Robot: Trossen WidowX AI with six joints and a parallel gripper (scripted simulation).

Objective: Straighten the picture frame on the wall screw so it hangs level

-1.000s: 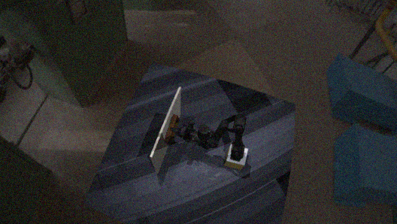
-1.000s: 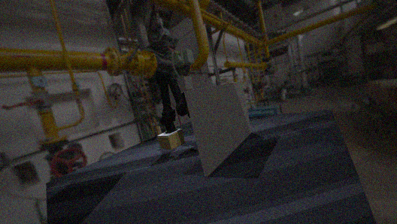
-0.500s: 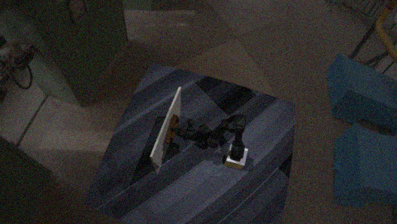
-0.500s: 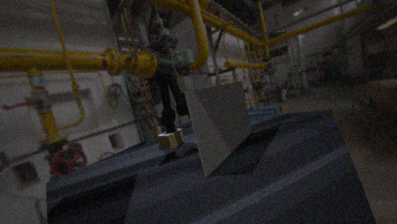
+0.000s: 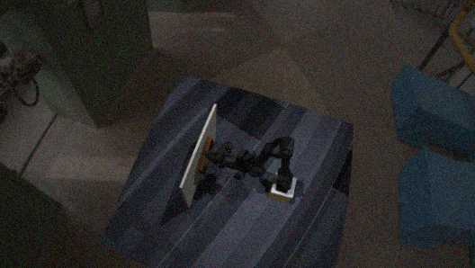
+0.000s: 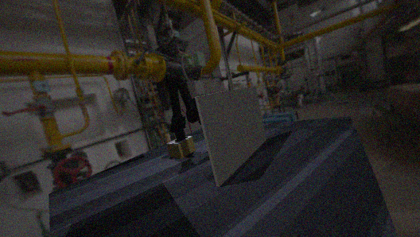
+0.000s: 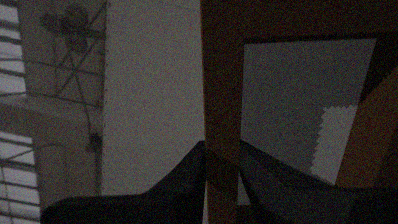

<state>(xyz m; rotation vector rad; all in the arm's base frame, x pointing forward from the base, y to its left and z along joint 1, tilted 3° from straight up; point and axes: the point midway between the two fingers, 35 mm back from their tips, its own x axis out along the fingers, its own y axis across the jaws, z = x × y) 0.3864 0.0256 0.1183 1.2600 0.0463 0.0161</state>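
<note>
My gripper tip is now 10 mm short of the picture frame, 10 mm to the left of it and 50 mm above it. From my gripper tip the other things lie so: wall panel: 20 mm ahead, 70 mm below.
</note>
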